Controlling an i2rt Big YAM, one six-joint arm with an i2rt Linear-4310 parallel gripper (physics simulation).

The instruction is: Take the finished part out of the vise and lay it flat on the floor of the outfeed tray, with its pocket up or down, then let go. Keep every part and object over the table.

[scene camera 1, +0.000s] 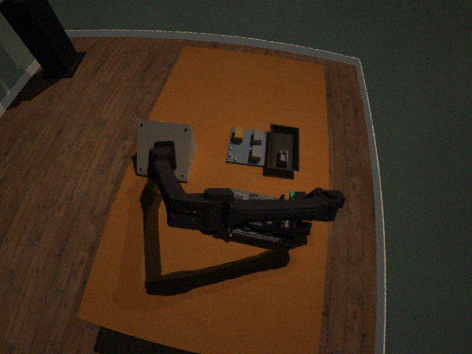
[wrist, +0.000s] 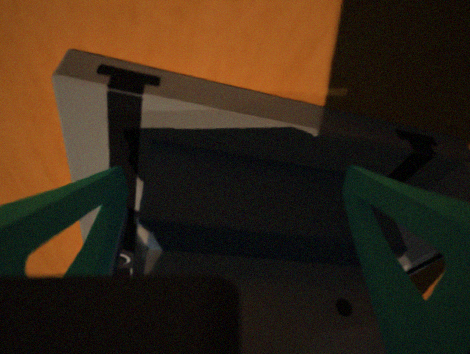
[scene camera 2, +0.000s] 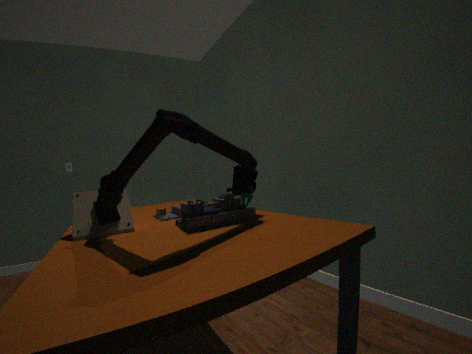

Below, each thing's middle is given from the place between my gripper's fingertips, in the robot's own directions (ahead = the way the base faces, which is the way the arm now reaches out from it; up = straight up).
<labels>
Right now the slotted base plate [wrist: 185, 110] is 130 mm behind my hand and 20 mm below it. From my hand the other things lie so: blue-grey plate [scene camera 1: 241, 151]: 340 mm to the left, 180 mm behind, 30 mm below.
</labels>
